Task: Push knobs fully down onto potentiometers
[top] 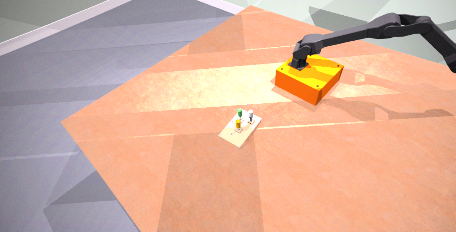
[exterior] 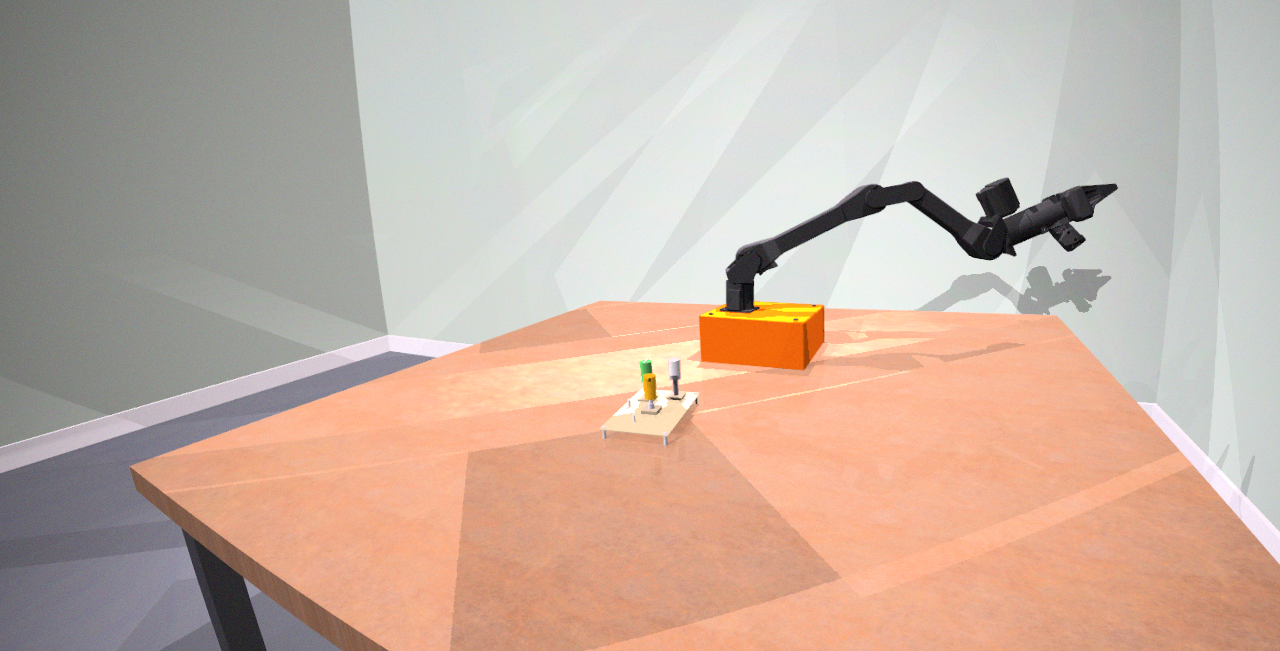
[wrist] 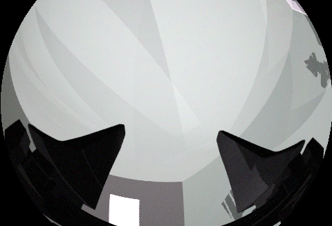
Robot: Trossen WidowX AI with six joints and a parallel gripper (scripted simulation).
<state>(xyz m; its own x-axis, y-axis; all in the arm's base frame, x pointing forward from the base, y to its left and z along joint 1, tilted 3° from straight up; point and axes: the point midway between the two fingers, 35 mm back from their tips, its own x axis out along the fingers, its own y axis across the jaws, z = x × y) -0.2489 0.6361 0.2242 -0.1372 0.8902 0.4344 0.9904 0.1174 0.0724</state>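
The green knob lies 680 mm to the right of my gripper tip, 620 mm ahead of it and 230 mm below it. Round my gripper tip: yellow knob 660 mm ahead, 650 mm to the right, 240 mm below.
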